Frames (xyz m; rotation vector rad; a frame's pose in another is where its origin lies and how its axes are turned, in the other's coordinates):
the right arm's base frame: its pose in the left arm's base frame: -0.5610 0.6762 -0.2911 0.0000 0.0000 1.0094
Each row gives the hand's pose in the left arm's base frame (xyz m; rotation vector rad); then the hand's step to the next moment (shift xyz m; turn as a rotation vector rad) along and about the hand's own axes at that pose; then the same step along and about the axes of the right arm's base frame.
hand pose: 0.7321 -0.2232 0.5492 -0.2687 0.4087 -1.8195
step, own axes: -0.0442 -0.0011 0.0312 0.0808 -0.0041 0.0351
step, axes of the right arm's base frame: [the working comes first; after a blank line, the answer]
step, axes of the left arm's base frame: 0.0235 0.0383 0.0301 -0.0128 -0.0813 0.0316

0.0450 0.0005 0.0301 -0.0757 -0.0325 0.0316
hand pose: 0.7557 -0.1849 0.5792 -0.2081 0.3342 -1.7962
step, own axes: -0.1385 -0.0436 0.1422 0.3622 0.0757 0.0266
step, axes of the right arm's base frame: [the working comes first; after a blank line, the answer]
step, axes of the left arm's base frame: 0.0393 0.1274 0.1534 -0.0123 -0.3705 -0.0130

0.1287 0.0345 0.1534 -0.3202 -0.1868 -0.0130
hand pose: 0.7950 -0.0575 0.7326 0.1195 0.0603 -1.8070
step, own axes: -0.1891 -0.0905 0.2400 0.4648 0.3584 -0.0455
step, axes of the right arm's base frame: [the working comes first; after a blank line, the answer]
step, axes of the left arm's base frame: -0.0555 0.1789 0.2578 0.2418 -0.5292 -0.0899

0.1218 0.1422 0.2578 -0.3192 -0.4864 -0.0899
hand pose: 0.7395 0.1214 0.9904 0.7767 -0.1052 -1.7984
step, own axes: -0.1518 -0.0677 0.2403 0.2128 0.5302 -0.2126
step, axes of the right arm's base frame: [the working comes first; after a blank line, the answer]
step, axes of the left arm's base frame: -0.1628 0.0870 0.2265 0.5159 -0.3232 -0.0318

-0.0130 0.1841 0.2265 0.0011 -0.6088 -0.0318
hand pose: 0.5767 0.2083 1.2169 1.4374 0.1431 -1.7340
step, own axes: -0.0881 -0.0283 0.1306 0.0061 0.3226 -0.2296
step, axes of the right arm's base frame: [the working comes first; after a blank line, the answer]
step, axes of the left arm's base frame: -0.1192 -0.0104 0.1063 0.3855 -0.0740 0.0522

-0.0723 0.0954 0.1063 0.1426 -0.3658 0.0522
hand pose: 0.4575 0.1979 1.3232 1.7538 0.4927 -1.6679
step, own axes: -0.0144 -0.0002 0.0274 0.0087 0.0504 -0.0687
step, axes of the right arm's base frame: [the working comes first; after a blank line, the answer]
step, axes of the left arm's base frame: -0.0218 -0.0161 0.0149 0.0851 0.0095 -0.0004

-0.0253 0.0099 0.0149 0.0534 -0.0670 -0.0004
